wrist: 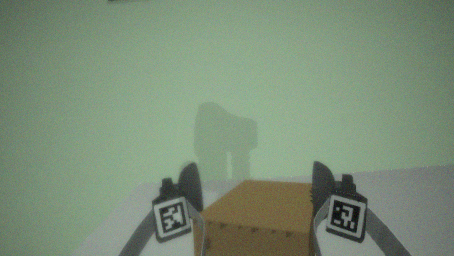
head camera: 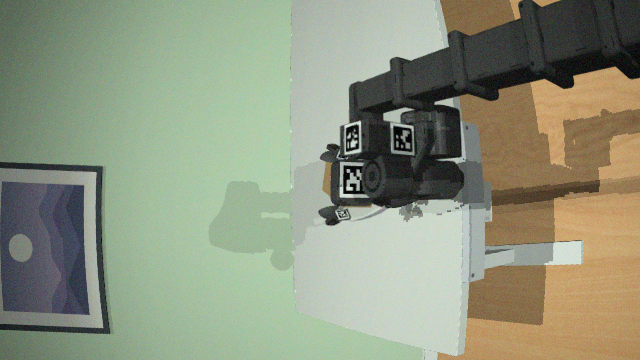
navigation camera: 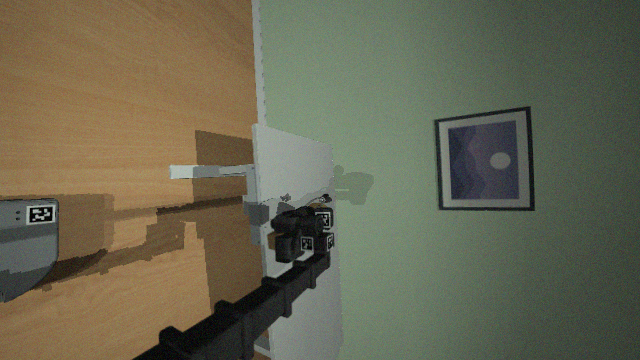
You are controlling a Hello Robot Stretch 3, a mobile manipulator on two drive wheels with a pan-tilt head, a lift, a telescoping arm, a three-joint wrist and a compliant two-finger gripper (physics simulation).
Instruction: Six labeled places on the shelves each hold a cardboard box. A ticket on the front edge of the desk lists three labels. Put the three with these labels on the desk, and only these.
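Places are measured from the robot's base along level axes (x ahead, y left, z up), in millimetres.
Where they show: gripper, fingertip midpoint: (wrist: 254, 181) (head camera: 325, 185).
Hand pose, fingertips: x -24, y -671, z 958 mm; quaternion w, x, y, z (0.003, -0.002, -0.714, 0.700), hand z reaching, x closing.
Each offset is from my fingertips to the centre of the thing. Level surfaces: height alone.
My gripper (head camera: 329, 183) (wrist: 254, 181) is shut on a brown cardboard box {7 mm back, 26 mm left, 28 mm down} (head camera: 326, 178) (navigation camera: 318, 205) (wrist: 260, 202), over the white desk {237 mm down} (head camera: 380, 270) (navigation camera: 295, 165) (wrist: 410, 200) toward its wall side. In the wrist view the box sits between both fingertips; its lower part is cut off. The wrist hides most of it in the head view, and I cannot tell whether it touches the desk top. Part of another cardboard box {113 mm back, 21 mm left, 212 mm down} (navigation camera: 271, 240) shows by the desk's front edge in the navigation view, behind the wrist. No label, ticket or shelves show.
The green wall (head camera: 200, 100) (navigation camera: 390, 60) (wrist: 300, 75) rises behind the desk, with a framed picture (head camera: 52, 250) (navigation camera: 484, 165) on it. My extended arm (head camera: 490, 55) (navigation camera: 255, 305) reaches across the desk. A desk foot (head camera: 567, 252) (navigation camera: 182, 171) sticks out over the wooden floor.
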